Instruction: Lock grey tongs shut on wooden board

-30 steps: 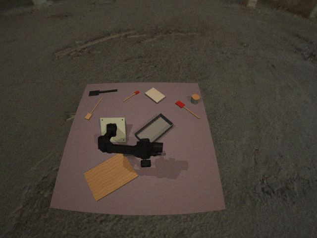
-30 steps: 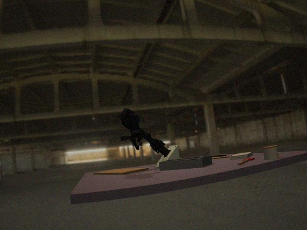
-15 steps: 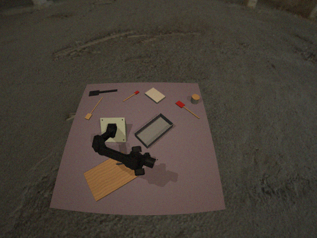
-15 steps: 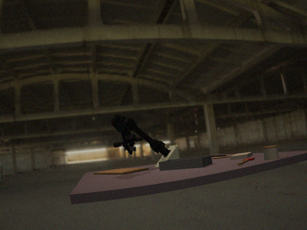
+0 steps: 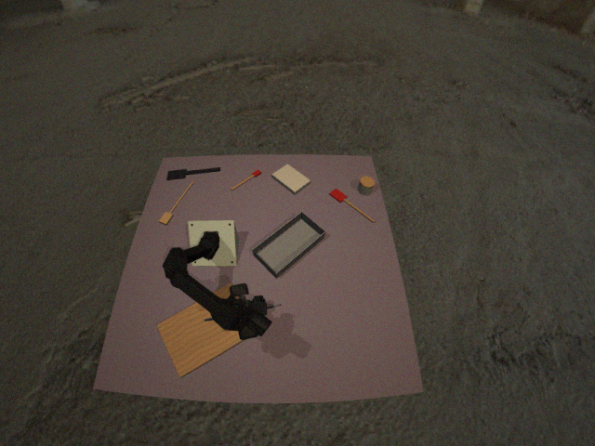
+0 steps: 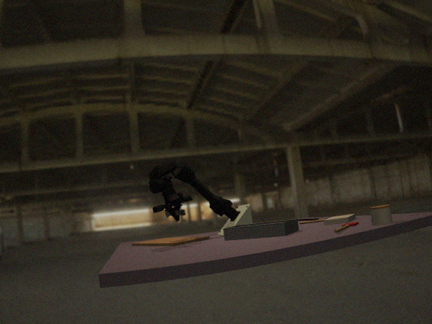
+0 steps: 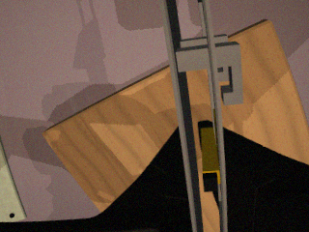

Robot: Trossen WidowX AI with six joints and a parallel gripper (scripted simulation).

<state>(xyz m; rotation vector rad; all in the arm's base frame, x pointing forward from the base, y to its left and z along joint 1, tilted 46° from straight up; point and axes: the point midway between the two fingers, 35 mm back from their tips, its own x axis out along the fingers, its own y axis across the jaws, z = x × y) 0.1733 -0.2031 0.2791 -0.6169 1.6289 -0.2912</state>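
My gripper tip is 17 cm past the wooden board, 4 cm to the left of it and 10 cm above it. Round my gripper tip: grey roasting tin (17 cm ahead, 34 cm to the left, 8 cm below); white block (19 cm ahead, 76 cm to the left, 10 cm below); yellow piece (2 cm ahead, 1 cm to the right, 4 cm above).
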